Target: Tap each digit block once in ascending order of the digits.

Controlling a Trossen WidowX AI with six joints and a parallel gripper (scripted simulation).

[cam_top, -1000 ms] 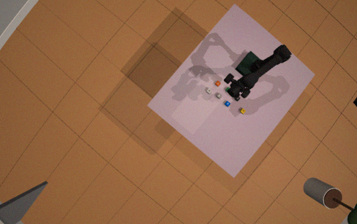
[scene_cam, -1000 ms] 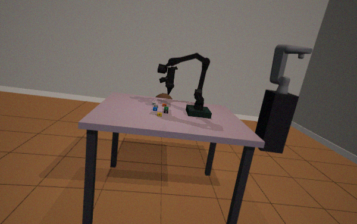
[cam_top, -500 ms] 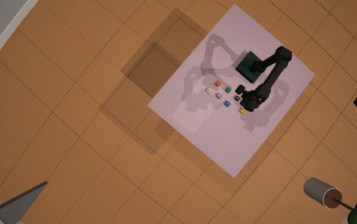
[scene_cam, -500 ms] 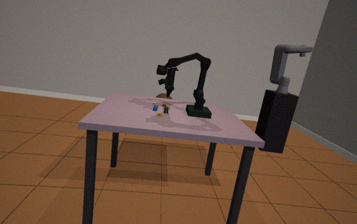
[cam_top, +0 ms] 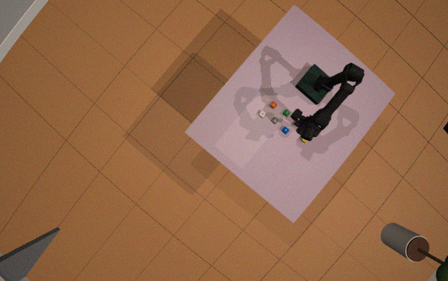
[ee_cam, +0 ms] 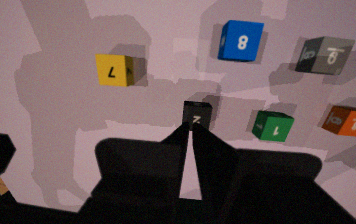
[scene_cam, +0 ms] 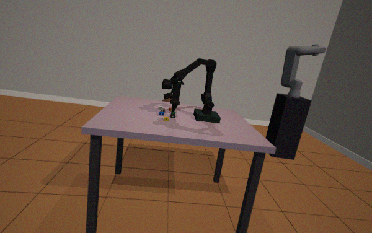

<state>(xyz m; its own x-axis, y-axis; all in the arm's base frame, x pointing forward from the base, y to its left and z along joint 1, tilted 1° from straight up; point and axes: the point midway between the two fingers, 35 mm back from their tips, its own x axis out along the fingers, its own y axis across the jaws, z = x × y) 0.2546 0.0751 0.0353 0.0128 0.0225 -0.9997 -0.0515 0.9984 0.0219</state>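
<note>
Right now the dark block is 10 mm to the right of my gripper tip and 30 mm below it. Also, from my gripper tip: green block (110 mm to the right, 30 mm below); then yellow block (40 mm ahead, 90 mm to the left, 30 mm below); then blue block (80 mm ahead, 40 mm to the right, 30 mm below).
</note>
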